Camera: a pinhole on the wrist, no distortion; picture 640 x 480 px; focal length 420.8 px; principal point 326.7 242.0 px. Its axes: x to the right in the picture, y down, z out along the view. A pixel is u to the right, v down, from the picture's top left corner.
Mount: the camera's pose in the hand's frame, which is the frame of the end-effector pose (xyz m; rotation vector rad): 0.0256 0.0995 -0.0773 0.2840 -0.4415 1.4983
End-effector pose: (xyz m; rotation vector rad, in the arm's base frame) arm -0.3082 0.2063 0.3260 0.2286 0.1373 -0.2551
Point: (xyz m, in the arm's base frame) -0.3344 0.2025 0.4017
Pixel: 284 342
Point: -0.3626 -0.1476 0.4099
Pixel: 38 201
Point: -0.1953 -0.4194 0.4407
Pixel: 28 37
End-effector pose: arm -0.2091 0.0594 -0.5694 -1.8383 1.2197 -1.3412
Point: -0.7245 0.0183 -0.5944
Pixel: behind the camera
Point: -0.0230 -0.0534 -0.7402
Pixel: 589 172
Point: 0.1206 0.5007 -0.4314
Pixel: 66 455
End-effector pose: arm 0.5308 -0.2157 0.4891 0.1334 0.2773 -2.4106
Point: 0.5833 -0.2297 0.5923
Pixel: 360 354
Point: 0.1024 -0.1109 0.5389
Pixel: outside the picture
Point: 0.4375 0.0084 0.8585
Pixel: 189 323
